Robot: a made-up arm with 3 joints. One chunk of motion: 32 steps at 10 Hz.
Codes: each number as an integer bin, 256 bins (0 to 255) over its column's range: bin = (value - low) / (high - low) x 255, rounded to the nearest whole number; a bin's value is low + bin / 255 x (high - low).
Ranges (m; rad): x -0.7..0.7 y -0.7..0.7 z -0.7..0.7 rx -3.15..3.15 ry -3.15..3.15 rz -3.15..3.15
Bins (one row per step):
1: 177 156 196 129 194 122
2: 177 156 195 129 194 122
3: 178 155 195 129 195 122
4: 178 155 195 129 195 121
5: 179 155 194 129 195 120
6: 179 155 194 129 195 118
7: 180 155 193 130 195 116
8: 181 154 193 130 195 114
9: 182 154 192 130 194 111
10: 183 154 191 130 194 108
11: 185 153 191 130 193 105
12: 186 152 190 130 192 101
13: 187 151 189 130 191 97
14: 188 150 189 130 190 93
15: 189 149 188 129 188 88
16: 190 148 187 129 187 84
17: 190 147 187 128 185 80
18: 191 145 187 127 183 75
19: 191 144 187 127 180 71
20: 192 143 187 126 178 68
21: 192 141 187 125 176 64
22: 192 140 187 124 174 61
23: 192 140 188 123 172 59
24: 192 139 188 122 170 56
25: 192 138 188 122 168 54
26: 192 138 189 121 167 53
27: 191 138 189 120 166 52
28: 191 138 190 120 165 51
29: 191 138 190 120 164 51
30: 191 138 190 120 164 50
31: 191 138 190 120 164 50
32: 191 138 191 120 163 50
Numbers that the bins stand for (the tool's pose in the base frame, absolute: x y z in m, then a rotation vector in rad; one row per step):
1: 0.2718 0.1565 0.3761 0.0371 1.6429 -0.1359
2: 0.2718 0.1565 0.3706 0.0371 1.6429 -0.1359
3: 0.2773 0.1510 0.3706 0.0371 1.6676 -0.1359
4: 0.2773 0.1510 0.3706 0.0371 1.6676 -0.1606
5: 0.2827 0.1510 0.3651 0.0371 1.6676 -0.1853
6: 0.2827 0.1510 0.3651 0.0371 1.6676 -0.2347
7: 0.2882 0.1510 0.3596 0.0618 1.6676 -0.2841
8: 0.2937 0.1455 0.3596 0.0618 1.6676 -0.3335
9: 0.2992 0.1455 0.3541 0.0618 1.6429 -0.4076
10: 0.3047 0.1455 0.3486 0.0618 1.6429 -0.4818
11: 0.3157 0.1400 0.3486 0.0618 1.6182 -0.5559
12: 0.3212 0.1345 0.3431 0.0618 1.5935 -0.6547
13: 0.3267 0.1290 0.3376 0.0618 1.5688 -0.7535
14: 0.3322 0.1235 0.3376 0.0618 1.5441 -0.8524
15: 0.3376 0.1180 0.3322 0.0371 1.4947 -0.9759
16: 0.3431 0.1125 0.3267 0.0371 1.4700 -1.0747
17: 0.3431 0.1071 0.3267 0.0124 1.4206 -1.1735
18: 0.3486 0.0961 0.3267 -0.0124 1.3712 -1.2971
19: 0.3486 0.0906 0.3267 -0.0124 1.2971 -1.3959
20: 0.3541 0.0851 0.3267 -0.0371 1.2476 -1.4700
21: 0.3541 0.0741 0.3267 -0.0618 1.1982 -1.5688
22: 0.3541 0.0686 0.3267 -0.0865 1.1488 -1.6429
23: 0.3541 0.0686 0.3322 -0.1112 1.0994 -1.6924
24: 0.3541 0.0631 0.3322 -0.1359 1.0500 -1.7665
25: 0.3541 0.0576 0.3322 -0.1359 1.0006 -1.8159
26: 0.3541 0.0576 0.3376 -0.1606 0.9759 -1.8406
27: 0.3486 0.0576 0.3376 -0.1853 0.9512 -1.8653
28: 0.3486 0.0576 0.3431 -0.1853 0.9265 -1.8900
29: 0.3486 0.0576 0.3431 -0.1853 0.9018 -1.8900
30: 0.3486 0.0576 0.3431 -0.1853 0.9018 -1.9147
31: 0.3486 0.0576 0.3431 -0.1853 0.9018 -1.9147
32: 0.3486 0.0576 0.3486 -0.1853 0.8771 -1.9147

